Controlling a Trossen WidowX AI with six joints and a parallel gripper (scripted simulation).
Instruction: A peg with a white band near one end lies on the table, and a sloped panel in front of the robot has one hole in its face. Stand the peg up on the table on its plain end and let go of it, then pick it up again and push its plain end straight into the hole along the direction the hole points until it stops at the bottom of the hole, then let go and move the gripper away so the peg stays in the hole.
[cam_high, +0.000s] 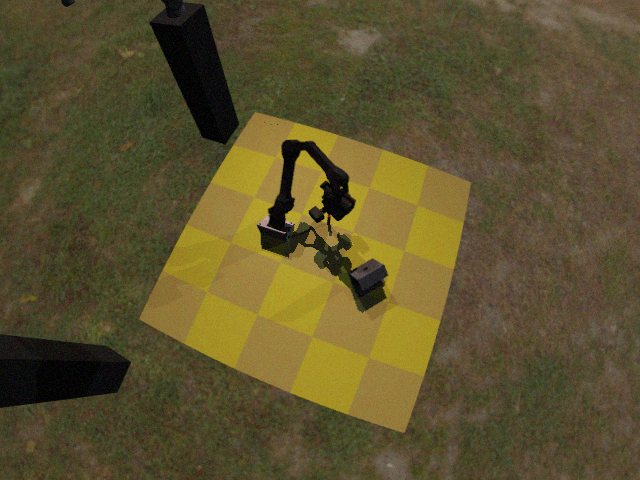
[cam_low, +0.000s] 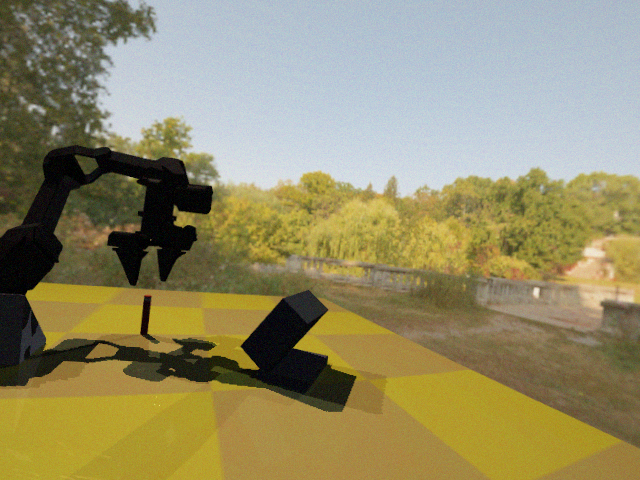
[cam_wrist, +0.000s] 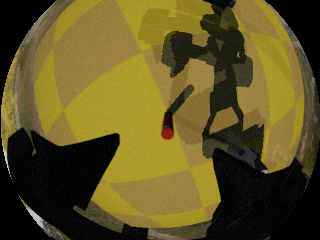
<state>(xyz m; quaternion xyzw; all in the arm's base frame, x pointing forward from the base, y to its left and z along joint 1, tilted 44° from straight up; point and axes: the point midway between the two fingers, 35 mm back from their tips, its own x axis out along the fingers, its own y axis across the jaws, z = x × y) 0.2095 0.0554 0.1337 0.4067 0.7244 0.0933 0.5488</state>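
The red peg lies 50 mm below my gripper tip. Round my gripper tip: flat dark foot (270 mm ahead, 200 mm to the right, 100 mm below); dark sloped panel (250 mm ahead, 190 mm to the right, 30 mm below).
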